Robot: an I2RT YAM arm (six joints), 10 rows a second.
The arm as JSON. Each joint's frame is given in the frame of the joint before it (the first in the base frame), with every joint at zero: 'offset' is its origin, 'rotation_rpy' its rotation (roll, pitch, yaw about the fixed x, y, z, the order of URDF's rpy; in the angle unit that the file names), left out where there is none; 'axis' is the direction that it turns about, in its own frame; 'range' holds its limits. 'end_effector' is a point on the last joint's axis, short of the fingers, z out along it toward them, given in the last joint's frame.
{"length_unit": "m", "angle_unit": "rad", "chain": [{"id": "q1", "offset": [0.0, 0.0, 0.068], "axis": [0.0, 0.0, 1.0], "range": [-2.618, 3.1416]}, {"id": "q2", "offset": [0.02, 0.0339, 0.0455], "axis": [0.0, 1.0, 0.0], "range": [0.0, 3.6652]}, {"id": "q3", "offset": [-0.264, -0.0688, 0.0], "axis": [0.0, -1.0, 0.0], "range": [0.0, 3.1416]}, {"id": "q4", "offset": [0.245, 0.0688, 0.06], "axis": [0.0, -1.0, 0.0], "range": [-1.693, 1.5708]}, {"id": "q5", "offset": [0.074, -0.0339, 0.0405], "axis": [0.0, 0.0, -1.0], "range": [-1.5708, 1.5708]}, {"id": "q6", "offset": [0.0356, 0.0, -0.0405], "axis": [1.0, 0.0, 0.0], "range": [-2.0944, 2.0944]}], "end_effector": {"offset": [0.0, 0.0, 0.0], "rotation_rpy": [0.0, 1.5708, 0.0]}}
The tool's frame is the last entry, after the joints.
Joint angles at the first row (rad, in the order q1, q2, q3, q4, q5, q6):
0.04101 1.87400 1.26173 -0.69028 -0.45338 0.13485
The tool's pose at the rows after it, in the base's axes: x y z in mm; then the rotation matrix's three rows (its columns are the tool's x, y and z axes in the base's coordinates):
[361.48 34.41 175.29], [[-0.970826 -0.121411 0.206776], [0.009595 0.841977 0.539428], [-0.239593 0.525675 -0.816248]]
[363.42 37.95 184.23], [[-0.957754 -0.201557 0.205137], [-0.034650 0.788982 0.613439], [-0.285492 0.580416 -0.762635]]
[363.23 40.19 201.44], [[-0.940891 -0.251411 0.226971], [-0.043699 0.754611 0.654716], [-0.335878 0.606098 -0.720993]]
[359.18 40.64 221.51], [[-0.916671 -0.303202 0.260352], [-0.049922 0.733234 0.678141], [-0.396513 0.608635 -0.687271]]
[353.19 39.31 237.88], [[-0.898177 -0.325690 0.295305], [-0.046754 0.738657 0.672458], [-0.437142 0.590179 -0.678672]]
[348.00 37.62 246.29], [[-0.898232 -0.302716 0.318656], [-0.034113 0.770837 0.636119], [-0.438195 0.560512 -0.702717]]
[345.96 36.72 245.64], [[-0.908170 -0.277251 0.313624], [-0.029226 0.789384 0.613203], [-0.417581 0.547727 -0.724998]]
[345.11 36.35 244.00], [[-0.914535 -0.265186 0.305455], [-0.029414 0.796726 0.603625], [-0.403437 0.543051 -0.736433]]
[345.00 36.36 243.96], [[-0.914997 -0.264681 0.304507], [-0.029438 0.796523 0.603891], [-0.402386 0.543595 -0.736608]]
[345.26 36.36 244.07], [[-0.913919 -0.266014 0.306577], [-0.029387 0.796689 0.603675], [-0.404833 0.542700 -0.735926]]
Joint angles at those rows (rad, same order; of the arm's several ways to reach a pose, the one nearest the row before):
0.04292 1.87360 1.26898 -0.69182 -0.55867 0.06046
0.04521 1.86676 1.28766 -0.69560 -0.64793 0.01088
0.04750 1.83433 1.30635 -0.69941 -0.69867 0.00134
0.04711 1.78359 1.31360 -0.69904 -0.72766 -0.00896
0.04482 1.73400 1.31360 -0.70362 -0.71889 -0.00858
0.04445 1.70308 1.31360 -0.72309 -0.67044 0.00745
0.04445 1.70044 1.31363 -0.74483 -0.64183 0.01393
0.04443 1.70270 1.31320 -0.75779 -0.63039 0.01391
0.04444 1.70270 1.31321 -0.75893 -0.63077 0.01393
0.04444 1.70273 1.31325 -0.75628 -0.63039 0.01392

